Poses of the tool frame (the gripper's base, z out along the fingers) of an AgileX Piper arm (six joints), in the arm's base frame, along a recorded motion.
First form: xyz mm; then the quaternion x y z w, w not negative.
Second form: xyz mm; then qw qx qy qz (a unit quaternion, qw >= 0). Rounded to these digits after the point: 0 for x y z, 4 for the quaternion.
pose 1, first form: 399 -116 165 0.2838 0.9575 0.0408 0.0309
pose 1, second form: 399 -116 165 0.0309 0.2838 0.9575 0.0408
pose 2, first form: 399 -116 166 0.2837 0.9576 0.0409 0.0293
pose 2, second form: 399 -116 166 0.0293 0.2837 0.9576 0.0409
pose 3, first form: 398 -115 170 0.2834 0.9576 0.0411 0.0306
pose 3, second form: 398 -115 170 0.0306 0.2834 0.9576 0.0411
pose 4, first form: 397 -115 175 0.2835 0.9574 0.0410 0.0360
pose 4, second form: 397 -115 175 0.0360 0.2835 0.9574 0.0410
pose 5, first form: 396 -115 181 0.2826 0.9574 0.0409 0.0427
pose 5, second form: 396 -115 181 0.0427 0.2826 0.9574 0.0409
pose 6, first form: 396 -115 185 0.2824 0.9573 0.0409 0.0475
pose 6, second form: 396 -115 185 0.0475 0.2824 0.9573 0.0409
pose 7, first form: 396 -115 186 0.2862 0.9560 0.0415 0.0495
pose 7, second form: 396 -115 186 0.0495 0.2862 0.9560 0.0415
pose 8, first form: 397 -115 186 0.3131 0.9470 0.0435 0.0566
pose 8, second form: 397 -115 186 0.0566 0.3131 0.9470 0.0435
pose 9, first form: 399 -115 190 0.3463 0.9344 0.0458 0.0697
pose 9, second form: 399 -115 190 0.0697 0.3463 0.9344 0.0458
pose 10, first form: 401 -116 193 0.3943 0.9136 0.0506 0.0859
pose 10, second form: 401 -116 193 0.0859 0.3943 0.9136 0.0506
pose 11, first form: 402 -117 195 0.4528 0.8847 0.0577 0.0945
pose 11, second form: 402 -117 195 0.0945 0.4528 0.8847 0.0577
